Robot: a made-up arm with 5 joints.
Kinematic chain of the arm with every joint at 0, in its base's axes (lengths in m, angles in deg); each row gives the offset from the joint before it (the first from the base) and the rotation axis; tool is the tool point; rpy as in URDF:
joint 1: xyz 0 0 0.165 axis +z
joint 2: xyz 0 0 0 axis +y
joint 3: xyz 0.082 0 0.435 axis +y
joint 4: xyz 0.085 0 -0.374 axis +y
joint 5: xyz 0.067 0 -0.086 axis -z
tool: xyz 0 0 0 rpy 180 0 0
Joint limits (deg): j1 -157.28..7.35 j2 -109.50..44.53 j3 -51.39..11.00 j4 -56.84..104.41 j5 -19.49..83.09
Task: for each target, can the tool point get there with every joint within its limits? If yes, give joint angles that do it. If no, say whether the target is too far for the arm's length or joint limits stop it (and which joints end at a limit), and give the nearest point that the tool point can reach.
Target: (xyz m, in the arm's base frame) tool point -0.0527 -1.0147 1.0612
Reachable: no: too far | nearest point -0.0239 -0.4594 0.5708 | short by 0.741 m
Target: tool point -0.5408 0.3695 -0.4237
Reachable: no: joint limits stop it (at a limit: joint 1, joint 2) | nearest point -0.3313 -0.1387 -0.0749 | short by 0.651 m
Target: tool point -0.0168 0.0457 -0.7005
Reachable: no: joint limits stop it (at a limit: joint 1, joint 2) | nearest point -0.1941 -0.0813 -0.0506 | short by 0.686 m
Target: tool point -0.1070 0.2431 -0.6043
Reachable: no: joint limits stop it (at a limit: joint 1, joint 2) | nearest point -0.1848 -0.0774 -0.0472 | short by 0.647 m
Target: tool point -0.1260 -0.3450 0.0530
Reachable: yes | joints -110.06 32.89 -14.95 -42.29 13.50
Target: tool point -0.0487 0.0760 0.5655
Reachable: yes | joints -57.34 -93.68 -29.81 31.92 65.31
